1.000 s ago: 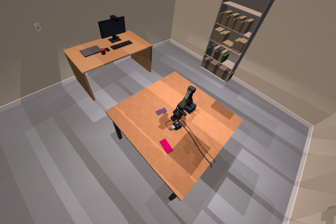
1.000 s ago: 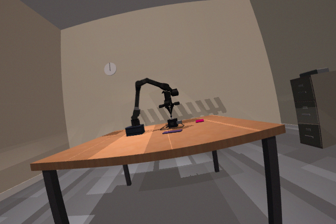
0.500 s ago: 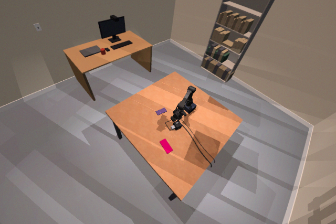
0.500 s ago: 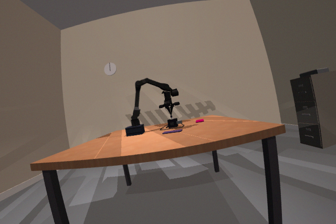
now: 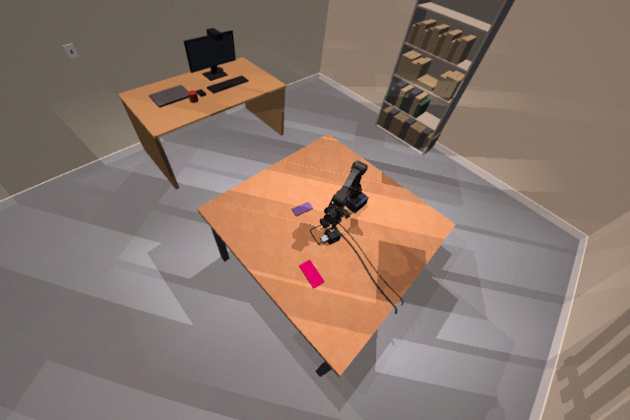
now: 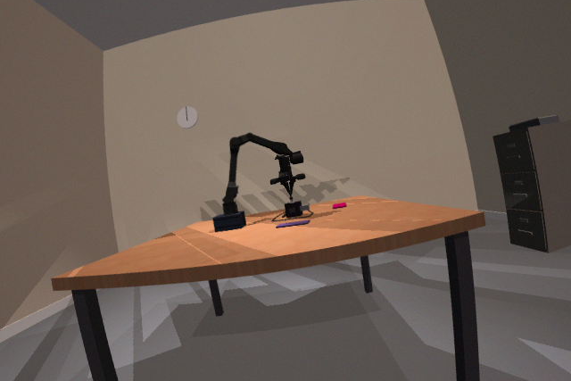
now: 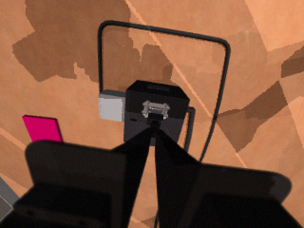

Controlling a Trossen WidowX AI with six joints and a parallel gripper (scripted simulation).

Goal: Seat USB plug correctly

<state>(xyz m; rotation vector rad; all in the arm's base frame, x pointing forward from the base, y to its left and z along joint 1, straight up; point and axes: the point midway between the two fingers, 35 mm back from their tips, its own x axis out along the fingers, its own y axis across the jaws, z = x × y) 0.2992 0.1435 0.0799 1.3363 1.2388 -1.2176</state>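
Now: gripper tip 20 mm above the usb plug. Also, from my gripper tip: purple flat block (280 mm to the right, 120 mm below, 40 mm ahead); then magenta flat block (250 mm ahead, 140 mm to the left, 120 mm below).
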